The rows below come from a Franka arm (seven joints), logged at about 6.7 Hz.
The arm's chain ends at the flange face. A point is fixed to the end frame.
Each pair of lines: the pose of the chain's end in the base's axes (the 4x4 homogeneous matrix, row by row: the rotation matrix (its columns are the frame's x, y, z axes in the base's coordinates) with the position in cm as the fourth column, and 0 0 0 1 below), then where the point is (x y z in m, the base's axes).
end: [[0.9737, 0.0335, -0.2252, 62.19], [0.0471, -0.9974, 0.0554, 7.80], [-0.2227, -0.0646, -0.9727, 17.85], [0, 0, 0, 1]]
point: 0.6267 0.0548 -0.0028
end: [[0.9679, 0.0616, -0.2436, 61.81], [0.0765, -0.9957, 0.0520, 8.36], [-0.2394, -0.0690, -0.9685, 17.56], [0, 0, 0, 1]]
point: 0.6205 0.0612 -0.0059
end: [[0.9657, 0.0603, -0.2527, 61.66], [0.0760, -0.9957, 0.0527, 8.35], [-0.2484, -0.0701, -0.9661, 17.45], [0, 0, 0, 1]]
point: 0.6172 0.0612 -0.0070
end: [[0.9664, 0.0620, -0.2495, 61.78], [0.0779, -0.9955, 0.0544, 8.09], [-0.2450, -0.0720, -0.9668, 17.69], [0, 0, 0, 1]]
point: 0.6191 0.0590 -0.0046
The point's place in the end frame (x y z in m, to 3 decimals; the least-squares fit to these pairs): 0.044 0.035 0.174
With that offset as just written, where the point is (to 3 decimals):
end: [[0.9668, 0.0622, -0.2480, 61.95], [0.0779, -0.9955, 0.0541, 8.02], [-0.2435, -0.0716, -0.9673, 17.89], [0, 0, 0, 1]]
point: 0.621 0.058 -0.003
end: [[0.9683, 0.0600, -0.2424, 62.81], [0.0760, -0.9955, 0.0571, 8.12], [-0.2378, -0.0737, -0.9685, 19.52], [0, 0, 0, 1]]
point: 0.631 0.060 0.014
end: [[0.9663, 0.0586, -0.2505, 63.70], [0.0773, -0.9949, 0.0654, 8.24], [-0.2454, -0.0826, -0.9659, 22.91], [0, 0, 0, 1]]
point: 0.638 0.062 0.047
